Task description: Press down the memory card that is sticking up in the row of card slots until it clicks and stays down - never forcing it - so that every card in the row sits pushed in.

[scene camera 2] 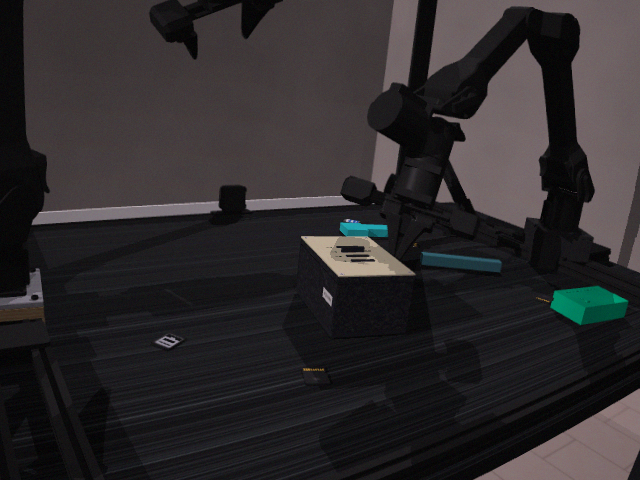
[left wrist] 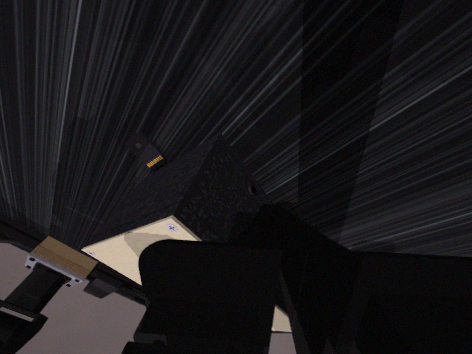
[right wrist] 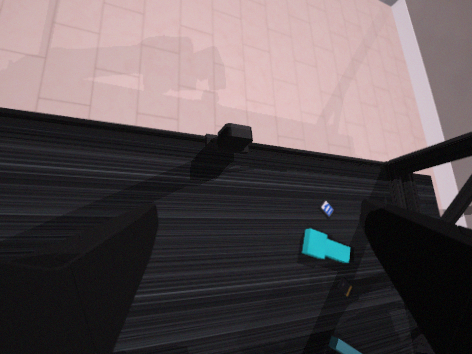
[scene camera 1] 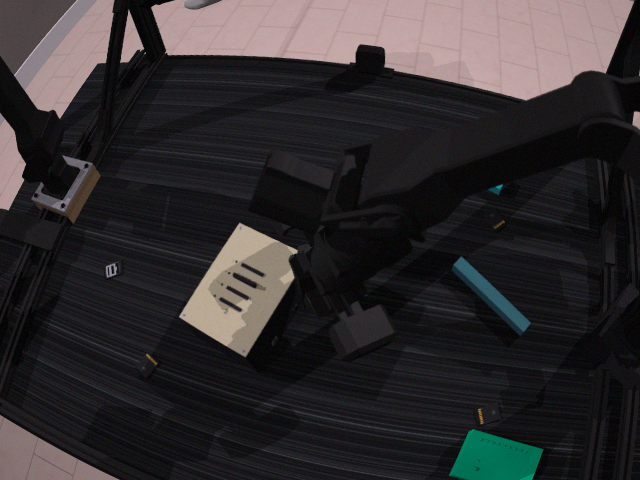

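Seen in the pictures: left gripper, between the fingertips: (left wrist: 270, 211) (scene camera 1: 307, 304); right gripper, between the fingertips: (scene camera 2: 219, 47) (right wrist: 259, 212); left arm's base, origin of its link: (scene camera 2: 559, 226) (scene camera 1: 638, 330); right arm's base, origin of its link: (left wrist: 52, 273) (scene camera 1: 60, 181).
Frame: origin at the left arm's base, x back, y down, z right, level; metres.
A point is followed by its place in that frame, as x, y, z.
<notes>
A black box (scene camera 1: 270, 335) {-0.358, 0.024, -0.325} (scene camera 2: 361, 305) {-0.404, 0.026, -0.387} (left wrist: 217, 189) {-0.384, 0.022, -0.249} carries a beige top plate (scene camera 1: 209, 314) {-0.411, -0.011, -0.365} (scene camera 2: 380, 268) {-0.385, -0.011, -0.359} (left wrist: 115, 251) {-0.447, -0.011, -0.263} with a row of four dark card slots (scene camera 1: 242, 287) {-0.411, -0.011, -0.314} (scene camera 2: 356, 254) {-0.410, -0.010, -0.315}. From above, the cards look level with each other. In scene camera 2 the farthest card (scene camera 2: 352, 249) {-0.415, -0.015, -0.310} looks thicker than the others. My left gripper (scene camera 1: 304, 281) {-0.357, 0.021, -0.268} (scene camera 2: 408, 252) (left wrist: 270, 211) {-0.357, 0.021, -0.268} is shut and empty, low beside the box's right edge, off the slots. My right gripper (scene camera 2: 218, 33) {-0.629, -0.244, -0.107} (right wrist: 259, 212) {-0.629, -0.244, -0.107} is open and empty, high up and far from the box.
A teal bar (scene camera 1: 490, 302) {-0.202, 0.057, -0.095} (scene camera 2: 461, 262) {-0.208, 0.058, -0.095} and a teal stepped block (scene camera 2: 363, 230) {-0.365, 0.055, 0.026} (right wrist: 326, 248) {-0.358, 0.054, 0.048} lie to the right of and behind the box. Loose cards (scene camera 1: 147, 364) {-0.452, 0.066, -0.481} (scene camera 2: 315, 375) {-0.453, 0.066, -0.482} (left wrist: 147, 156) lie about. A green plate (scene camera 1: 496, 457) {-0.049, 0.041, -0.244} sits at the front right. A black block (scene camera 1: 370, 57) {-0.607, 0.024, 0.094} (right wrist: 234, 136) {-0.621, 0.013, 0.088} stands on the back edge.
</notes>
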